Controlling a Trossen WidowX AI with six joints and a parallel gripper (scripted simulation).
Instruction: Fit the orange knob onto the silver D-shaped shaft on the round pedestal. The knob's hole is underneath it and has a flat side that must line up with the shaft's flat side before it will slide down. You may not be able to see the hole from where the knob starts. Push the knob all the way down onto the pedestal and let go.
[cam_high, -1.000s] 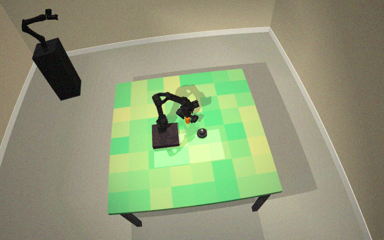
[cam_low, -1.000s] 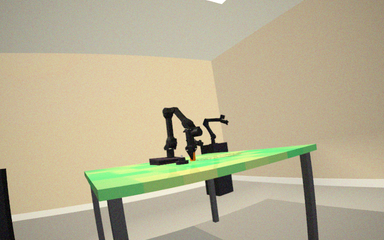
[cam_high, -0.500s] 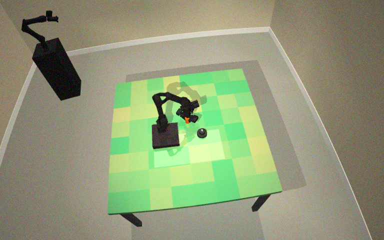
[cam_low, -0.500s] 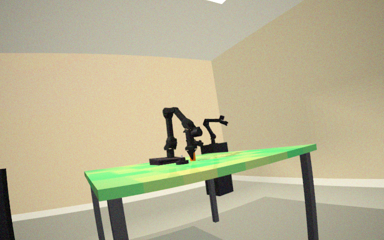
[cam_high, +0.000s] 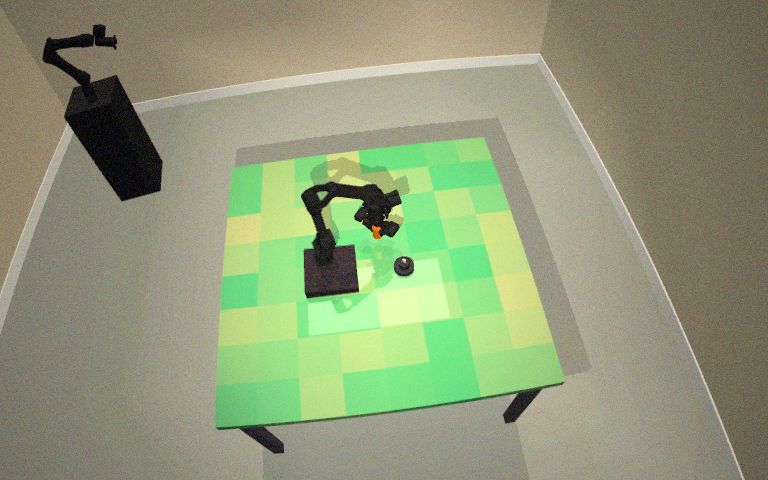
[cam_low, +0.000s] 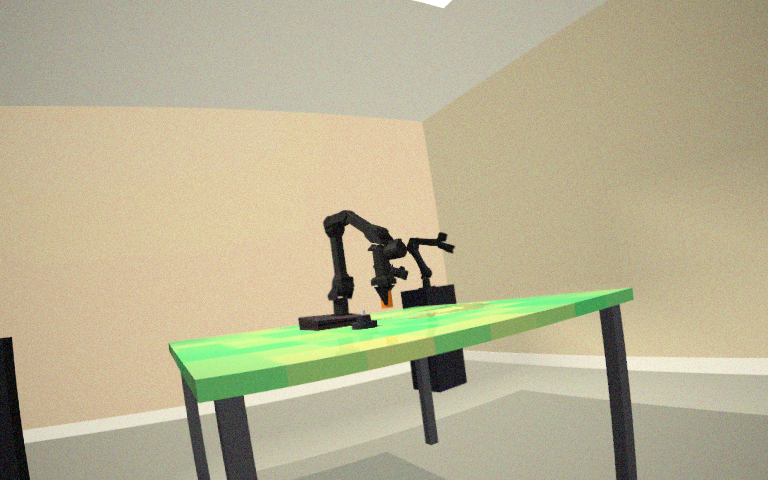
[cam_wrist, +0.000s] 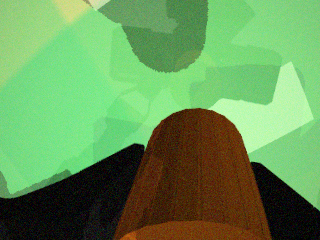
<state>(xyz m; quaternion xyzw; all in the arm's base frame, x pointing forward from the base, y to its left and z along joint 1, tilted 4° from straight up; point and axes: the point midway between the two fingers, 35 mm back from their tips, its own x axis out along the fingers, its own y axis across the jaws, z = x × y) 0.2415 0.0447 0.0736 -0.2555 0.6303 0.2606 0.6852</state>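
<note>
The orange knob lies 3 cm above my gripper tip. Round my gripper tip: round dark pedestal (7 cm ahead, 16 cm to the right, 3 cm below).
</note>
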